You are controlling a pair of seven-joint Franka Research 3 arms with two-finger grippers.
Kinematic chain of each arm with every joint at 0, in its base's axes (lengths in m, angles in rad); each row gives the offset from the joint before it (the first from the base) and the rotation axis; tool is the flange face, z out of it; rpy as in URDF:
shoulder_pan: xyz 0 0 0.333 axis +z
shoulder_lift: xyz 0 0 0 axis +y
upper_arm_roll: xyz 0 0 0.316 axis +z
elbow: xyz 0.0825 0 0 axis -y
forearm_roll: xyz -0.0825 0 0.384 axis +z
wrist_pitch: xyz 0 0 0 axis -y
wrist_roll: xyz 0.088 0 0 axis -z
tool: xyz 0 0 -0.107 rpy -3.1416 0 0
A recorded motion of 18 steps. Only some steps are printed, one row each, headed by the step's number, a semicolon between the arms.
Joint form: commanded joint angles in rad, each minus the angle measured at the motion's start. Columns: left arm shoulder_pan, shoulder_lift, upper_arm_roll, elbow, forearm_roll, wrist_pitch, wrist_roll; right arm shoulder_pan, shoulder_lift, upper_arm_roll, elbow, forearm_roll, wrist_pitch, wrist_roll.
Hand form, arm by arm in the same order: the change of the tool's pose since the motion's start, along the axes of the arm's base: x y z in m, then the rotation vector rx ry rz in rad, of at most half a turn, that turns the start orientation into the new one. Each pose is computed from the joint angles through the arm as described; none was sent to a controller.
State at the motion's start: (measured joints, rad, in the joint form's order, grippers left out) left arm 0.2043 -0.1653 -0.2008 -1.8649 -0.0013 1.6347 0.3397; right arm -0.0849 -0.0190 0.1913 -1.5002 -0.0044 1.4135 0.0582
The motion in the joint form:
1: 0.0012 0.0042 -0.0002 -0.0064 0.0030 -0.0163 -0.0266; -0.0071 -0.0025 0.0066 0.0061 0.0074 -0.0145 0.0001
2: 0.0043 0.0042 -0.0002 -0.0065 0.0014 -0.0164 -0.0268; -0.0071 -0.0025 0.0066 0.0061 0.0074 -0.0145 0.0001
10: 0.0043 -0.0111 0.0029 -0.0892 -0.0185 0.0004 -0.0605; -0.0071 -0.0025 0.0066 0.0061 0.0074 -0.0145 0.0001
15: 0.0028 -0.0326 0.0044 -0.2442 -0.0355 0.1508 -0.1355; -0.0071 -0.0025 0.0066 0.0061 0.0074 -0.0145 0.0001
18: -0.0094 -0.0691 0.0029 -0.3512 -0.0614 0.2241 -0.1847; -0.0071 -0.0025 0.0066 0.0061 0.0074 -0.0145 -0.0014
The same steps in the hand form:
1: -0.0014 0.0011 -0.0064 0.0042 0.0260 0.0278; -0.0025 0.0006 0.0029 0.0061 0.0067 0.0000
2: -0.0014 0.0025 -0.0064 0.0026 0.0262 0.0313; -0.0025 0.0006 0.0029 0.0061 0.0067 0.0000
10: -0.0113 0.0026 -0.0363 -0.0108 0.0761 0.0734; -0.0025 0.0006 0.0029 0.0061 0.0067 0.0000
15: -0.0197 0.0028 -0.0871 -0.0154 0.0583 0.1564; -0.0025 0.0006 0.0029 0.0061 0.0067 0.0000
18: -0.0358 -0.0047 -0.1140 -0.0261 0.0563 0.2056; -0.0025 0.0006 0.0029 0.0062 0.0067 0.0015

